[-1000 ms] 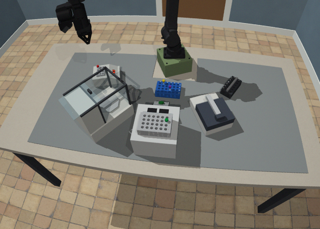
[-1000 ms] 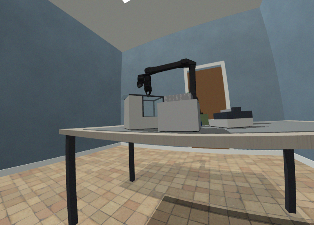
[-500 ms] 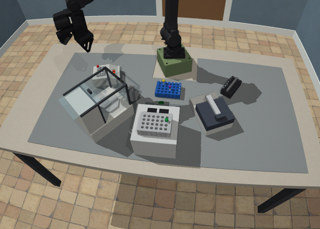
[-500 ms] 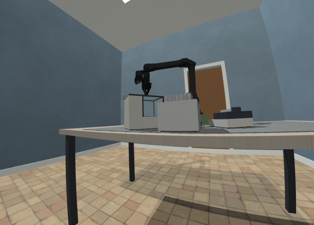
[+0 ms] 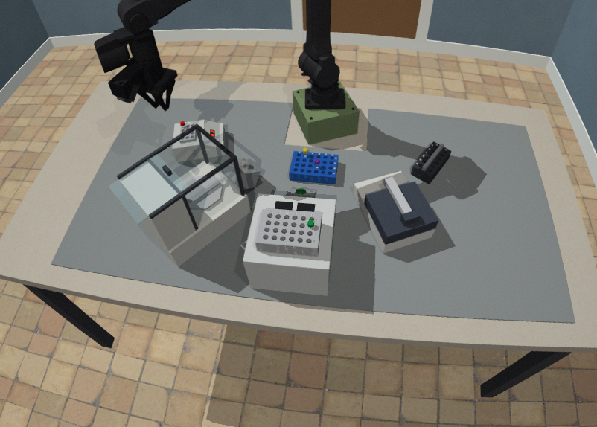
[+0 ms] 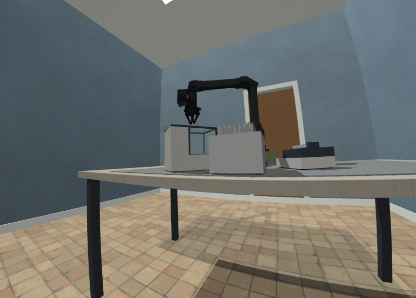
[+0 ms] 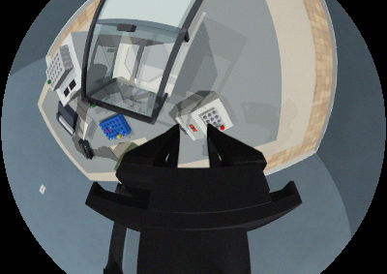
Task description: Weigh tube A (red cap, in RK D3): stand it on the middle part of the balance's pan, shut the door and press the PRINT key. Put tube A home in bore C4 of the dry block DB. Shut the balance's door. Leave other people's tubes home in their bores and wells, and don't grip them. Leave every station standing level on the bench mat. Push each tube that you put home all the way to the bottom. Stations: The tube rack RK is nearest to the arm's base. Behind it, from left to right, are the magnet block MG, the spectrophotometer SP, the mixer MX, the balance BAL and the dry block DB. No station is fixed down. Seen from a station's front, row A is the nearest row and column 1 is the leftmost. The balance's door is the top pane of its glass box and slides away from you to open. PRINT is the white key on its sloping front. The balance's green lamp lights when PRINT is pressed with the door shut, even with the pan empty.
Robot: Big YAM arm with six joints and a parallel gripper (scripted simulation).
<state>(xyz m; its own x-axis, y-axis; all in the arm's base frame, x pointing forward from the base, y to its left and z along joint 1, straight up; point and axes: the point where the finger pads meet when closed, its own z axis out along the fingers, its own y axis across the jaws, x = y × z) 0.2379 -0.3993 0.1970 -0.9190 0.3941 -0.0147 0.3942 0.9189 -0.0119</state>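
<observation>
My hand is 17 cm short of the balance door, 1 cm to the right of it and 7 cm above it. The rest, counted from my hand: blue tube rack RK: 3 cm behind, 36 cm to the left, 27 cm below; then grey well block: 28 cm ahead, 31 cm to the left, 13 cm below; then spectrophotometer SP: 13 cm ahead, 57 cm to the left, 22 cm below.
</observation>
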